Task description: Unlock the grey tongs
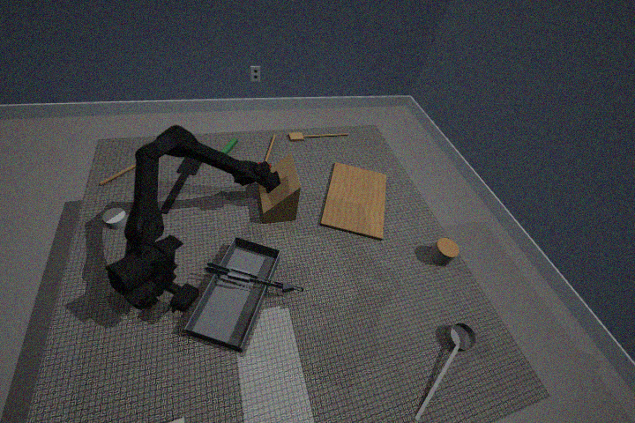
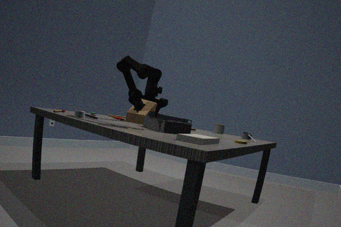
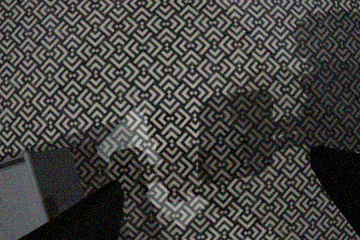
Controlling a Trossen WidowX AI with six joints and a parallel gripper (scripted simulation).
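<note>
Right now the roasting tin is 20 cm to the left of my gripper tip, 5 cm below it and 1 cm behind it. Also, from my gripper tip: black spatula 53 cm behind, 7 cm below, 5 cm to the left; then white disc 35 cm behind, 16 cm to the right, 6 cm below; then red-tipped brush 61 cm behind, 13 cm to the right, 7 cm below.
</note>
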